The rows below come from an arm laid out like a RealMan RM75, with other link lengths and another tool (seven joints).
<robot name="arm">
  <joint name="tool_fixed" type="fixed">
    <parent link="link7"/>
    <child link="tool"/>
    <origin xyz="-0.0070 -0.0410 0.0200" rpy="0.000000 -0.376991 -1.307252"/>
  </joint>
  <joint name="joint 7" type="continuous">
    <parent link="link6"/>
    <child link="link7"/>
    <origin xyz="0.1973 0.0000 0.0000" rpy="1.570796 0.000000 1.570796"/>
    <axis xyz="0 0 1"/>
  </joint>
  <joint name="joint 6" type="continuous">
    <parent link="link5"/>
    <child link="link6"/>
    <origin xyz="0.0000 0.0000 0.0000" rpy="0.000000 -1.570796 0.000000"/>
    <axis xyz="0 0 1"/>
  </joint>
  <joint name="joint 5" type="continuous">
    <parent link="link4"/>
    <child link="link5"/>
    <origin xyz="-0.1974 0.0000 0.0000" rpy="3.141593 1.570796 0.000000"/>
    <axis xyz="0 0 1"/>
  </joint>
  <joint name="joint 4" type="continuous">
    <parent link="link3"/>
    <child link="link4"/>
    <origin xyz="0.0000 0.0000 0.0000" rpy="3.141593 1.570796 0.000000"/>
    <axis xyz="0 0 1"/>
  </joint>
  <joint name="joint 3" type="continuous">
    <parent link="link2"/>
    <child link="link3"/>
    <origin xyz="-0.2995 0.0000 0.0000" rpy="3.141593 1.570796 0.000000"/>
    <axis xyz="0 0 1"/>
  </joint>
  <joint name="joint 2" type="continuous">
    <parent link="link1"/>
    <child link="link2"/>
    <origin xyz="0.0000 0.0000 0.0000" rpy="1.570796 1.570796 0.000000"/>
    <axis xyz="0 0 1"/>
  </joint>
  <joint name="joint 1" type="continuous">
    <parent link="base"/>
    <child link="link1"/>
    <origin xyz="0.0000 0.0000 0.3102" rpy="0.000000 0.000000 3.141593"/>
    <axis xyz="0 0 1"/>
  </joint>
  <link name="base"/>
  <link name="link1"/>
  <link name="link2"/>
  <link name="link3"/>
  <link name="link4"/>
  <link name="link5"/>
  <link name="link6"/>
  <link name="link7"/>
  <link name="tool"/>
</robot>
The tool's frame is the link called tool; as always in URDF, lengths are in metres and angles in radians. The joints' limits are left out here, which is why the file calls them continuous.
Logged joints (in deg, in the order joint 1, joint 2, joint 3, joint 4, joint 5, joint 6, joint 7), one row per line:
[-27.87, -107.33, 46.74, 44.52, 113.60, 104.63, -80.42]
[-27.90, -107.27, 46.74, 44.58, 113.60, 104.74, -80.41]
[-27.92, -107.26, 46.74, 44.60, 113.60, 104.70, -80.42]
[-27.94, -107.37, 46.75, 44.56, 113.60, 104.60, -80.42]
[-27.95, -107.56, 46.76, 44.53, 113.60, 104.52, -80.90]
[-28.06, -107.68, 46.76, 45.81, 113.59, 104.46, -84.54]
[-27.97, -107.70, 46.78, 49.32, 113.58, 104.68, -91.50]
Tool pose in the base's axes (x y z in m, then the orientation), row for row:
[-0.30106, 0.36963, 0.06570, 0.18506, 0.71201, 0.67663, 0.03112]
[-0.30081, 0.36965, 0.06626, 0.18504, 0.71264, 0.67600, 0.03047]
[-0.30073, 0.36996, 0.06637, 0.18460, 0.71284, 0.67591, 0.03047]
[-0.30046, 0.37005, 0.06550, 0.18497, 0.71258, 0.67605, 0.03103]
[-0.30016, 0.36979, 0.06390, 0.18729, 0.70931, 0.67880, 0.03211]
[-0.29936, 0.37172, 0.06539, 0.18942, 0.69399, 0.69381, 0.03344]
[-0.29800, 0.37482, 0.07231, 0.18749, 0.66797, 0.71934, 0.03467]
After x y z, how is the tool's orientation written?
As a quaternion, w x y z.
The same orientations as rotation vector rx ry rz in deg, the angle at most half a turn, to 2 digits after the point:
[114.96, 109.25, 5.02]
[115.06, 109.15, 4.92]
[115.12, 109.16, 4.92]
[115.06, 109.16, 5.01]
[114.39, 109.47, 5.18]
[111.79, 111.76, 5.39]
[107.71, 115.99, 5.59]

